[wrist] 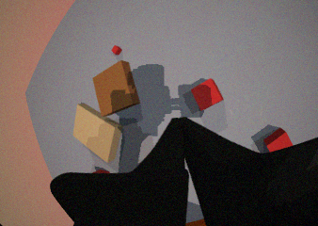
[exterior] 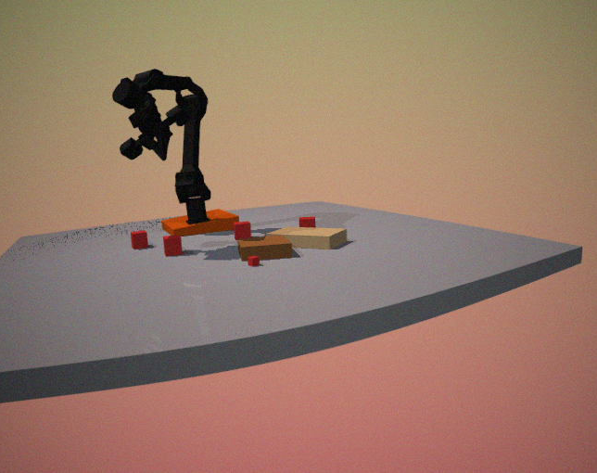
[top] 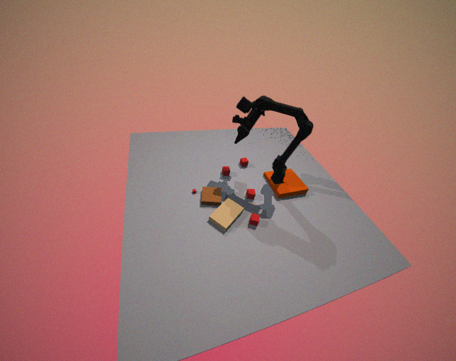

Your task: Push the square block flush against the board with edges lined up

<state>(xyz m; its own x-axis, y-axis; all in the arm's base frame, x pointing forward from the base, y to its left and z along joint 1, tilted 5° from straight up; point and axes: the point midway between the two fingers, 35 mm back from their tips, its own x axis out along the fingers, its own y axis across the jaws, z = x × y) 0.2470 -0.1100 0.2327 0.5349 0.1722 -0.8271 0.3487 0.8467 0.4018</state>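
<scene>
The square block lies 200 mm below my gripper tip, 190 mm to the left of it and 150 mm ahead of it. The rest, counted from my gripper tip: board 310 mm to the left, 200 mm below, 90 mm ahead; tiny red cube 230 mm ahead, 210 mm below, 140 mm to the left.
</scene>
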